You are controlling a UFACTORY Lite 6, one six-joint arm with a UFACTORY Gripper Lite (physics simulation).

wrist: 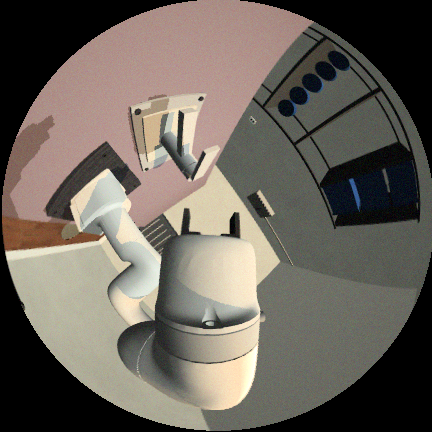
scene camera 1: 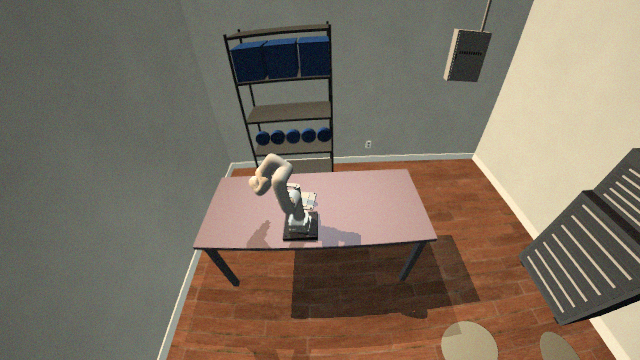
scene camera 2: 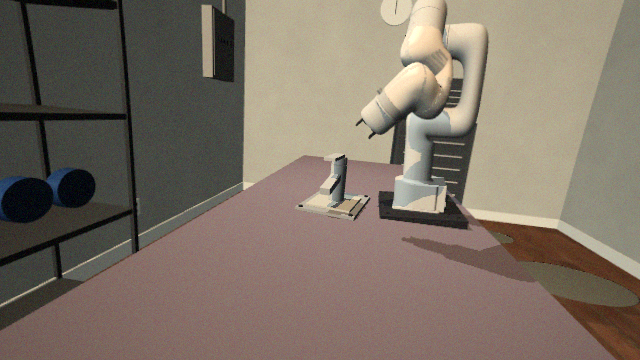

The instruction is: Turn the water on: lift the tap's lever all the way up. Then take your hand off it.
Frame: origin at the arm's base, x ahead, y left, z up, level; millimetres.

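Seen in the pictures: hand, its tool point: (wrist: 210, 224) (scene camera 2: 366, 128); arm's base, origin of its link: (wrist: 99, 193) (scene camera 1: 300, 223) (scene camera 2: 414, 203).
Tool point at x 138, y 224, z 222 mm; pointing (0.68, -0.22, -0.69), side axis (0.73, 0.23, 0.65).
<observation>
Offsets run from my tool point to a thing's top centre. "pt": to the spot under its first point. Level surfaces: height alone.
A grey-white tap @(pt 127 mm right, 79 mm ahead, 164 mm down) (scene camera 2: 339, 181) (wrist: 175, 149) stands upright on a square base plate (scene camera 2: 316, 205) (wrist: 137, 131) on the table; in scene view 1 the arm partly hides it. Its flat lever @(113 mm right, 95 mm ahead, 88 mm down) (scene camera 2: 334, 157) (wrist: 206, 163) sits on top of the column, above the spout @(95 mm right, 96 mm ahead, 145 mm down) (scene camera 2: 329, 185) (wrist: 181, 132), and looks roughly level; its exact angle is hard to tell. My gripper (scene camera 2: 365, 128) (wrist: 210, 216) is open, with its two dark fingers apart and nothing between them. It hangs above the tap's height, apart from the lever, tilted downward. The fingers are hidden in scene view 1.
The arm's base stands on a dark plate (scene camera 1: 314, 233) (scene camera 2: 424, 220) (wrist: 122, 167) beside the tap, near a long edge of the pink table @(245 mm down) (scene camera 1: 370, 210) (scene camera 2: 240, 280) (wrist: 90, 75). A shelf rack (scene camera 1: 331, 95) (scene camera 2: 129, 150) with blue boxes and blue round items stands beyond the table.
</observation>
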